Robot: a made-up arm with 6 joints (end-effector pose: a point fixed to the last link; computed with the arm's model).
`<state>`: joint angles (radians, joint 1 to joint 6).
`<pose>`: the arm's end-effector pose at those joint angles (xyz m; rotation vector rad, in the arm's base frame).
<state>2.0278 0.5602 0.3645 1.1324 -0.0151 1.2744</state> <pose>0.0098 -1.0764 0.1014 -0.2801 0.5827 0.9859</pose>
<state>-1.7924 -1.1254 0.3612 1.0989 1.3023 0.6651</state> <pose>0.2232 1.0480 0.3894 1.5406 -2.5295 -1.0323</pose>
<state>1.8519 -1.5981 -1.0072 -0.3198 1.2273 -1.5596</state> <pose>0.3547 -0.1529 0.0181 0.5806 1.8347 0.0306</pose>
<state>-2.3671 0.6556 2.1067 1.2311 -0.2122 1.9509</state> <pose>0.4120 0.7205 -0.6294 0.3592 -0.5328 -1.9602</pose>
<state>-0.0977 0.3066 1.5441 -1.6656 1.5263 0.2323</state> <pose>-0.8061 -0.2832 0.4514 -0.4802 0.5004 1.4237</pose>
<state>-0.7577 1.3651 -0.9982 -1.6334 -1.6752 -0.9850</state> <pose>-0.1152 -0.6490 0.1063 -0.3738 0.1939 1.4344</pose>
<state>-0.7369 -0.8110 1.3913 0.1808 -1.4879 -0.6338</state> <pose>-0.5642 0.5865 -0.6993 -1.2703 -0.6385 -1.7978</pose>
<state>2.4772 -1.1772 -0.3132 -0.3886 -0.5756 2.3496</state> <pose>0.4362 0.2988 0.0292 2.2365 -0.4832 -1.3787</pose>
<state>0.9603 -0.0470 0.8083 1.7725 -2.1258 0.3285</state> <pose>-1.0127 -0.2122 0.0828 -1.1179 0.9271 -0.7110</pose>
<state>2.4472 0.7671 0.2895 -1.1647 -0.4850 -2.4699</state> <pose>-0.0569 -0.0851 0.1622 -1.5827 -0.2742 -0.9116</pose>
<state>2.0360 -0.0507 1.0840 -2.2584 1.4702 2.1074</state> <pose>-0.0323 -0.5615 0.6474 2.5426 0.6043 -0.4036</pose>
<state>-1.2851 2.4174 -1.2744 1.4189 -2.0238 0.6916</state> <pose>-0.3360 0.0701 -0.6859 -0.0570 -0.1840 0.1408</pose>
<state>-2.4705 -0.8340 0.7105 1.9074 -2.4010 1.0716</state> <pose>0.5733 0.1073 0.4980 -2.4945 -1.0847 0.5049</pose>
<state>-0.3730 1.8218 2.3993 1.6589 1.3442 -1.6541</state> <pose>-0.7489 -0.0350 -0.2952 2.3280 -1.8764 -0.1052</pose>
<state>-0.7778 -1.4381 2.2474 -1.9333 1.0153 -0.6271</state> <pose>-0.6395 0.4465 -0.3766 -0.5701 -1.7316 0.0058</pose>
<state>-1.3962 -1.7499 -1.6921 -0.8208 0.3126 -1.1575</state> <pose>-0.0567 0.3414 -0.3296 2.3189 -1.0548 -0.0424</pose>
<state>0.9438 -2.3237 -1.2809 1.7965 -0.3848 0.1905</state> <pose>0.5038 -0.4902 0.3847 -0.5778 1.8203 1.2204</pose>
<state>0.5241 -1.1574 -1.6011 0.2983 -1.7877 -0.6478</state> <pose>0.3902 -0.5628 -0.1335 -0.1635 -0.1324 2.2532</pose>
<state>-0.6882 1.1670 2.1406 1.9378 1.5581 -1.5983</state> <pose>-0.6439 0.5036 -0.3579 -1.6355 1.7817 0.4174</pose>
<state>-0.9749 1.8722 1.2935 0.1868 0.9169 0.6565</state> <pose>-0.9001 0.5744 0.2529 -0.8299 0.5982 0.0878</pose>
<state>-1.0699 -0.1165 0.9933 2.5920 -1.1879 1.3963</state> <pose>-0.0385 0.6473 0.4746 -2.5958 -0.4650 1.0999</pose>
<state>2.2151 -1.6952 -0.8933 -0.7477 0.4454 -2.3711</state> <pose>0.0484 -0.1366 -0.0811 1.2008 1.3942 -0.1215</pose>
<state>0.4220 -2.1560 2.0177 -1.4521 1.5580 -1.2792</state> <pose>-0.7743 -0.0534 -0.0839 -2.1035 2.1341 0.6558</pose>
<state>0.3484 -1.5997 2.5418 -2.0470 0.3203 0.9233</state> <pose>-1.1621 -0.3040 -0.2154 -0.4746 -0.4037 -0.1494</pose>
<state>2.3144 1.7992 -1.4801 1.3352 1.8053 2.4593</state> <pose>-0.2354 -0.3060 -0.1875 -0.4940 0.8023 0.9825</pose>
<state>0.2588 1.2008 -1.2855 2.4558 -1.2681 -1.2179</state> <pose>-0.2748 0.3386 -0.7941 2.3616 -0.9424 1.0922</pose>
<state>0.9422 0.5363 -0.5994 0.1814 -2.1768 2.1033</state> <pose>-0.2561 -0.2470 0.1334 -1.8463 -0.0534 -2.0022</pose>
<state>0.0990 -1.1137 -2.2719 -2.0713 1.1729 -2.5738</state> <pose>-0.2795 0.3578 -0.0350 1.1769 1.9948 -1.0253</pose>
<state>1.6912 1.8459 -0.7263 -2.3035 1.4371 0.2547</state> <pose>0.1431 0.4097 0.1251 -1.2737 2.0462 0.3401</pose>
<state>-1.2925 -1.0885 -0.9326 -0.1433 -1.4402 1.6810</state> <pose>-0.4035 0.0867 0.1287 0.2226 1.9293 -0.3721</pose>
